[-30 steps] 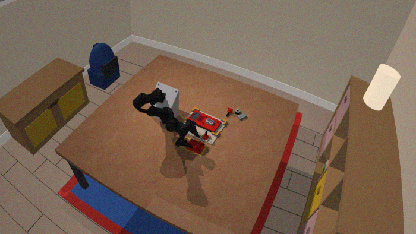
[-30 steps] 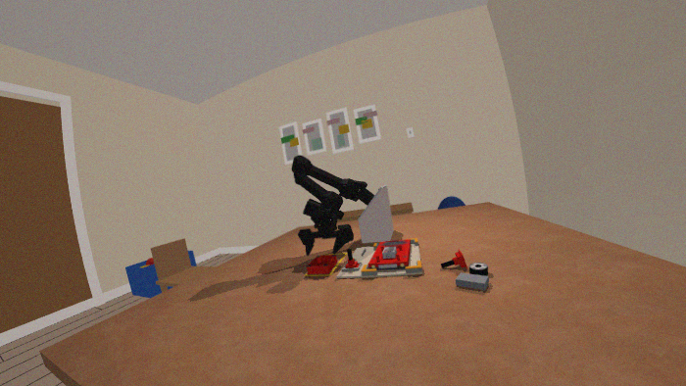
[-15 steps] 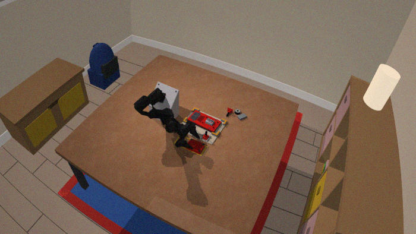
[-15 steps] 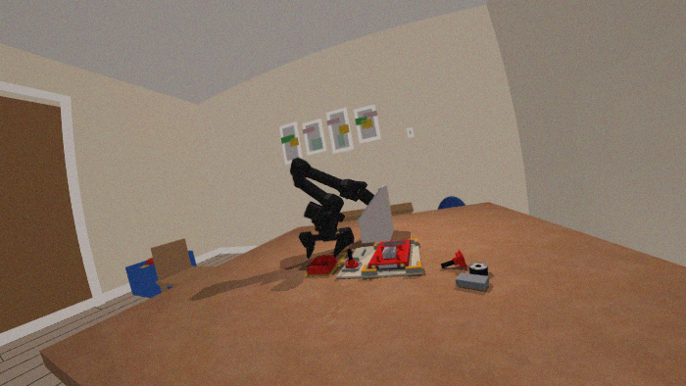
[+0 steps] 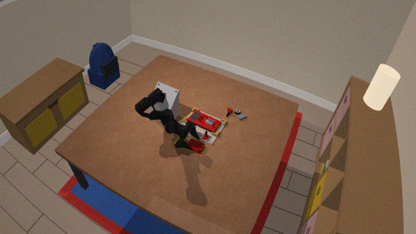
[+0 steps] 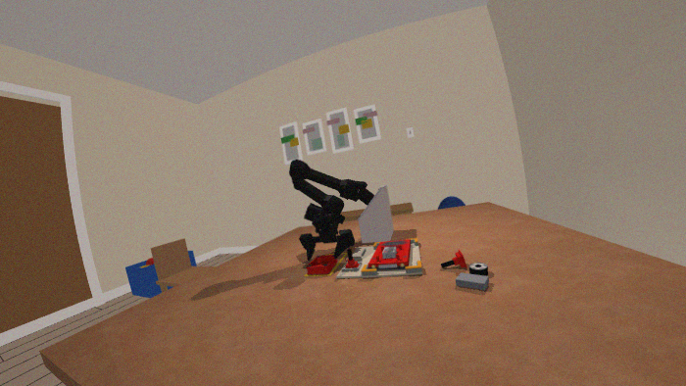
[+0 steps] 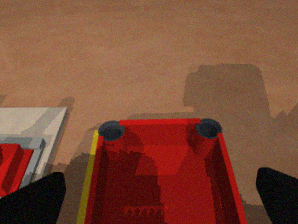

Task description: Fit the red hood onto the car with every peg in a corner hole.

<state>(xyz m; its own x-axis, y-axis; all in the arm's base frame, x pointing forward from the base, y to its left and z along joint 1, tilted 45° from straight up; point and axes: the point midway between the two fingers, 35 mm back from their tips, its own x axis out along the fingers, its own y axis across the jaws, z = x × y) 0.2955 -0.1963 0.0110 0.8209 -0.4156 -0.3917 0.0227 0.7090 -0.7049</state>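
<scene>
The red hood lies 20 mm below my gripper tip. Round my gripper tip: grey engine block: 220 mm to the left, 10 mm below; black wheel: 420 mm to the left, 120 mm ahead, 20 mm below; grey jig: 200 mm to the left, 30 mm behind, 20 mm below.
</scene>
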